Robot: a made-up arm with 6 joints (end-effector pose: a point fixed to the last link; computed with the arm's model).
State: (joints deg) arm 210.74 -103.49 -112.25 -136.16 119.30 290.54
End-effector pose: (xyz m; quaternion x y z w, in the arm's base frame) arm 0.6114 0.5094 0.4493 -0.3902 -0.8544 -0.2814 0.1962
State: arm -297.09 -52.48 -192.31 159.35 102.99 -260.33
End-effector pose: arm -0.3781 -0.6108 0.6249 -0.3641 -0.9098 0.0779 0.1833
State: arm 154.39 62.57 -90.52 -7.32 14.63 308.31
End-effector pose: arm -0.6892 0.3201 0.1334 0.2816 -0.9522 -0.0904 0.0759
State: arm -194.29 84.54 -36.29 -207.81 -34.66 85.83
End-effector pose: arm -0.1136 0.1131 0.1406 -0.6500 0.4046 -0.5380 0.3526
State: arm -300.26 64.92 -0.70 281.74 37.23 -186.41
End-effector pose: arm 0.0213 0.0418 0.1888 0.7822 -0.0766 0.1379 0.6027
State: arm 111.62 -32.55 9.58 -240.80 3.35 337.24
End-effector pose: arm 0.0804 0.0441 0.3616 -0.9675 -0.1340 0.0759 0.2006
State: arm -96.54 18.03 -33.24 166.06 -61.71 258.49
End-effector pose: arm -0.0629 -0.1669 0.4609 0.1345 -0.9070 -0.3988 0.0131
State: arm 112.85 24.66 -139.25 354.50 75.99 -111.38
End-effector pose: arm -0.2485 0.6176 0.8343 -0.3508 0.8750 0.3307 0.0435
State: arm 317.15 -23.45 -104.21 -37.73 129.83 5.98
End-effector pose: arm 0.0462 -0.1956 0.8766 0.7779 -0.5753 -0.0967 0.2336
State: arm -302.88 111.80 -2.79 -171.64 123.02 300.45
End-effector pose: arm 0.0335 0.0030 -0.0400 -0.8593 0.4924 -0.0681 0.1202
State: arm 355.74 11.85 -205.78 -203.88 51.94 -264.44
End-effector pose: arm -0.0368 0.0205 1.1696 -0.4503 -0.2910 0.4504 0.7139
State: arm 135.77 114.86 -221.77 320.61 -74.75 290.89
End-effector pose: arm -0.4395 0.2784 0.3199 0.3133 0.0831 -0.8378 0.4393
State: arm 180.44 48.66 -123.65 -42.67 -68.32 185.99
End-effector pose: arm -0.6555 -0.1241 0.6916 0.3104 0.3486 -0.8839 0.0285
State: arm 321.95 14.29 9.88 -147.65 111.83 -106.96
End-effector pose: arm 0.1368 -0.2265 0.3548 0.3059 -0.6303 0.7120 0.0464
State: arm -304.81 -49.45 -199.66 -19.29 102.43 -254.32
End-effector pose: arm -0.2885 -0.5105 0.9001 -0.1844 0.2717 -0.1691 0.9293
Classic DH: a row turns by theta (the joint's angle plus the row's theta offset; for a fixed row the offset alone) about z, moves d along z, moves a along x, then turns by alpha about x. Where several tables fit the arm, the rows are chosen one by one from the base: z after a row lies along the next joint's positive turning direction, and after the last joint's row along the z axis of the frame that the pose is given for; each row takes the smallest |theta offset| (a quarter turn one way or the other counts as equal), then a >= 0, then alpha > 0; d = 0 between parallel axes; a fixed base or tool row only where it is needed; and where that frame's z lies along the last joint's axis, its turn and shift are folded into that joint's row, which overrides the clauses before.
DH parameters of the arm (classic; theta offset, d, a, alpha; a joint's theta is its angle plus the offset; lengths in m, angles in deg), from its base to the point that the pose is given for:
joint 1: 0 0.3353 0 -90
joint 2: -79.35 0 0.4497 0
joint 3: 79.35 0 0.0632 -90
joint 4: 0 0.2794 0 90
joint 5: 0 0 0.1129 -90
joint 6: 0 0.1441 0 0

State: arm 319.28 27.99 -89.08 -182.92 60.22 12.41
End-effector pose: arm 0.5614 -0.4786 0.5852 0.1963 0.4496 -0.2133 0.8449
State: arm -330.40 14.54 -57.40 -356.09 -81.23 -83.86
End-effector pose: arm 0.4258 0.2294 0.7544 0.2840 0.3740 0.7806 0.4125
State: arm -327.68 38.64 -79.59 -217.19 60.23 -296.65
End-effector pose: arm 0.5899 0.4226 0.3670 -0.1420 0.6639 0.5786 0.4520
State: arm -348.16 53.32 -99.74 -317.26 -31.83 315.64
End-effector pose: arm 0.7899 0.0464 0.4339 0.8075 0.0214 0.5771 0.1201
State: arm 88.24 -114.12 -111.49 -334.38 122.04 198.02
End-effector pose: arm -0.0965 -0.5774 0.5116 -0.5273 0.3667 0.6272 0.4406
